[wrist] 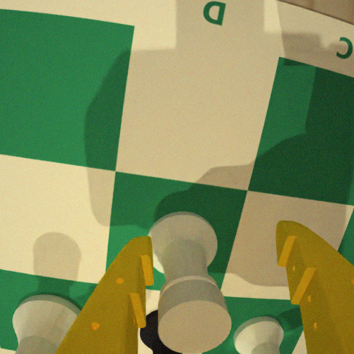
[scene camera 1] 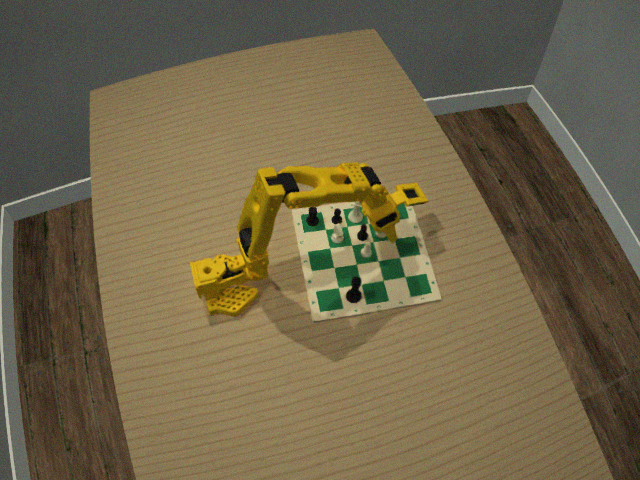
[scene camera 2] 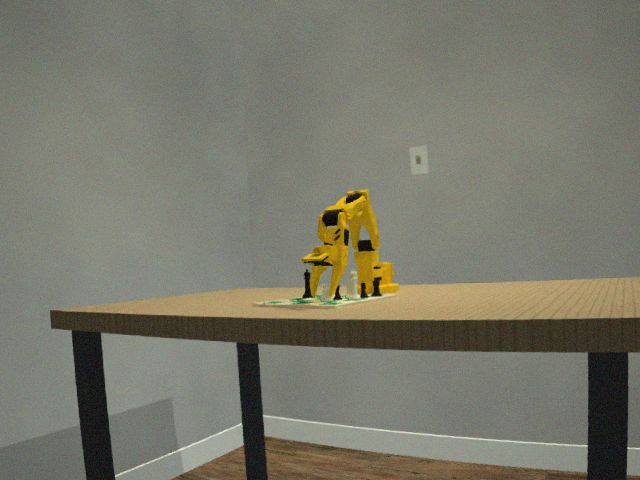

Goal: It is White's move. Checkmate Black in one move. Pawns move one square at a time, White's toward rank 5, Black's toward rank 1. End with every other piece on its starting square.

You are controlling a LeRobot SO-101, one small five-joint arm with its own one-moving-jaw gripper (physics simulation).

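Frame: origin at the arm's base, x ahead, y left, z up, level; metres.
Where they show: hand, its tool point: (scene camera 1: 383, 223) (scene camera 2: 329, 294); arm's base, origin of its link: (scene camera 1: 239, 284).
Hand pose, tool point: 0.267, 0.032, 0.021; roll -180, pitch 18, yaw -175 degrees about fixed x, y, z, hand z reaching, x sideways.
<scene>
Things, the pixels of their top centre, and the offset from my tool point, as dx, dy, dz. "pt": a spot on its surface instead. Level surfaces: height alone.
- white king, centre of its top: (scene camera 1: 358, 196) (scene camera 2: 353, 268) -0.038, +0.035, +0.049
- white pawn, centre of its top: (scene camera 1: 368, 243) -0.046, -0.039, +0.017
- white piece, centre of its top: (scene camera 1: 338, 225) (scene camera 2: 349, 278) -0.083, +0.002, +0.025
- tall black king, centre of its top: (scene camera 1: 357, 278) (scene camera 2: 306, 269) -0.093, -0.110, +0.049
- black piece, centre of its top: (scene camera 1: 312, 210) (scene camera 2: 375, 280) -0.113, +0.050, +0.018
- cream board, a spot on its surface: (scene camera 1: 434, 293) pt +0.039, -0.148, -0.015
- wooden table, height of its surface: dz -0.021
My gripper (scene camera 2: 324, 292) (wrist: 214, 231) is open, low over the board, one jaw on each side of a white, flat-topped piece (scene camera 1: 381, 233) (wrist: 194, 320) on green square D2. In the wrist view the left jaw is close beside it; the right jaw stands well apart. The white king (scene camera 1: 355, 213) (scene camera 2: 353, 284) (wrist: 45, 316) stands on E3 and a white pawn (scene camera 1: 366, 250) (wrist: 259, 334) on C3. Another white piece (scene camera 1: 337, 234) is on D4. A black pawn (scene camera 1: 362, 233) (wrist: 150, 334) on D3 is partly hidden. The tall black king (scene camera 1: 354, 291) (scene camera 2: 306, 284) stands on A4.
A black piece (scene camera 1: 312, 217) (scene camera 2: 376, 287) stands on E5, and a black pawn (scene camera 1: 336, 215) (scene camera 2: 363, 290) on E4. The green and cream board (scene camera 1: 434, 293) lies on the wooden table (scene camera 1: 232, 387) (scene camera 2: 465, 304). The yellow arm (scene camera 1: 323, 186) reaches over its E side.
</scene>
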